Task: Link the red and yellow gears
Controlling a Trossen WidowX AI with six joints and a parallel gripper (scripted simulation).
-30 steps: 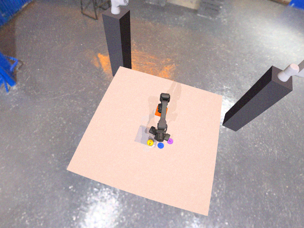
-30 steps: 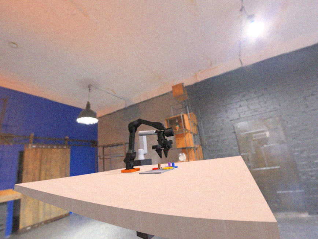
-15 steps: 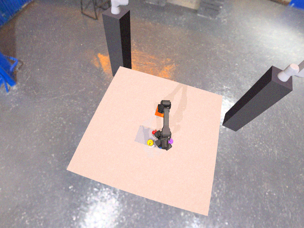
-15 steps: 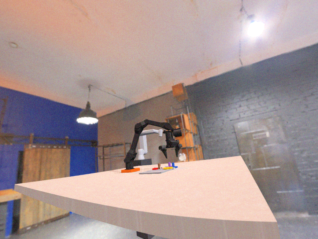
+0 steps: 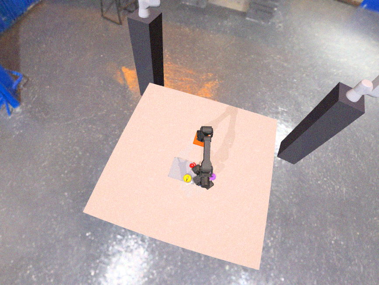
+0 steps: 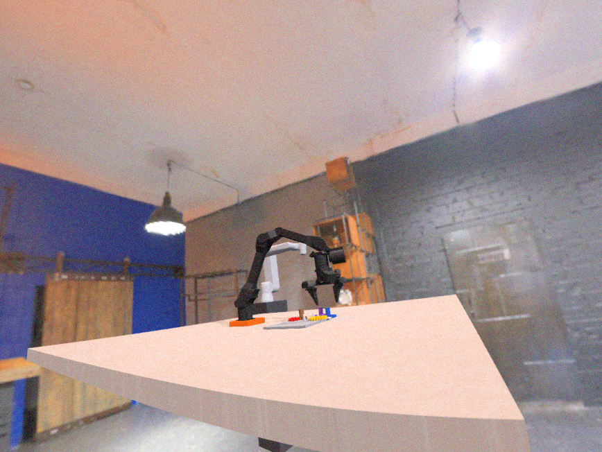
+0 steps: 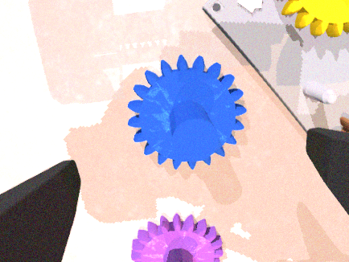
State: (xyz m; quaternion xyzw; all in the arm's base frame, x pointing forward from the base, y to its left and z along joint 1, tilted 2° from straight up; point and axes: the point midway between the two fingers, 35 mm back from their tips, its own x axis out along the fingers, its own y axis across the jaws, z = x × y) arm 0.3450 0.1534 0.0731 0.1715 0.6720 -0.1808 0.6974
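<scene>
Right now the blue gear is 4 cm below my gripper tip. Also, from my gripper tip: brown gear: 8 cm to the right, 8 cm behind, 3 cm below; yellow gear: 10 cm to the right, 4 cm below, 2 cm ahead; purple gear: 8 cm behind, 6 cm to the left, 4 cm below.
</scene>
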